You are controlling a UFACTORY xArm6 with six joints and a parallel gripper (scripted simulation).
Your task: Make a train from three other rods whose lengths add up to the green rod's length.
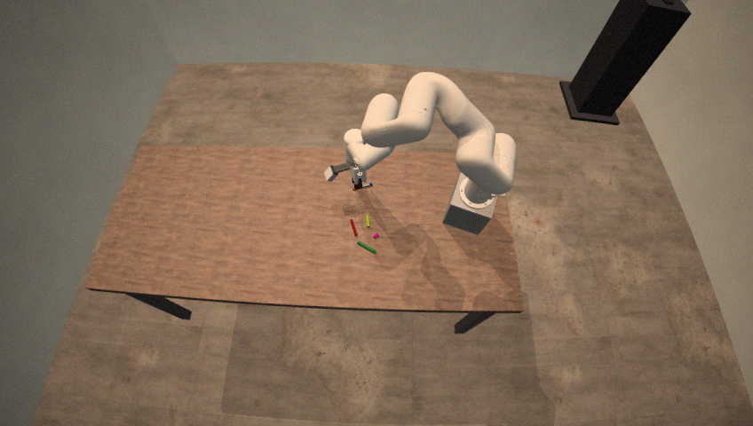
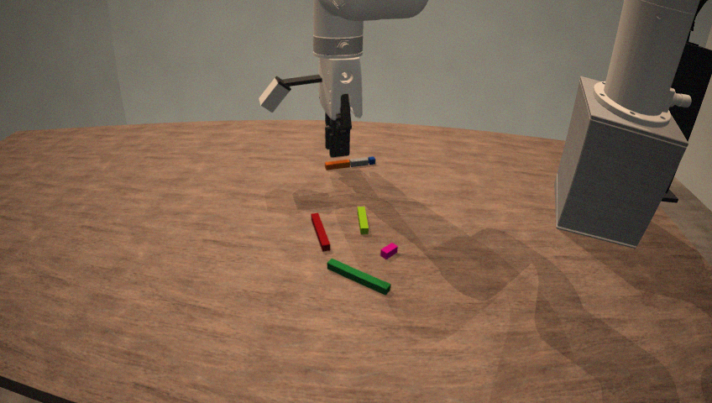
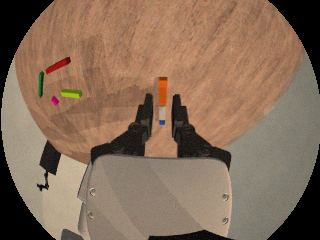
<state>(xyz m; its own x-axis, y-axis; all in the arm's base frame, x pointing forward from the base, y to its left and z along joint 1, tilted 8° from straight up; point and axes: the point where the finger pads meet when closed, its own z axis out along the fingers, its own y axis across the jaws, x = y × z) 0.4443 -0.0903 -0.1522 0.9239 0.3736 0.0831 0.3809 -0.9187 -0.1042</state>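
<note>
Now: the orange rod 4 cm below my hand. Round my hand: small blue rod (6 cm behind, 4 cm below, 2 cm to the right); grey rod (4 cm below, 3 cm behind, 1 cm to the right); lime rod (15 cm to the left, 6 cm behind, 4 cm below).
</note>
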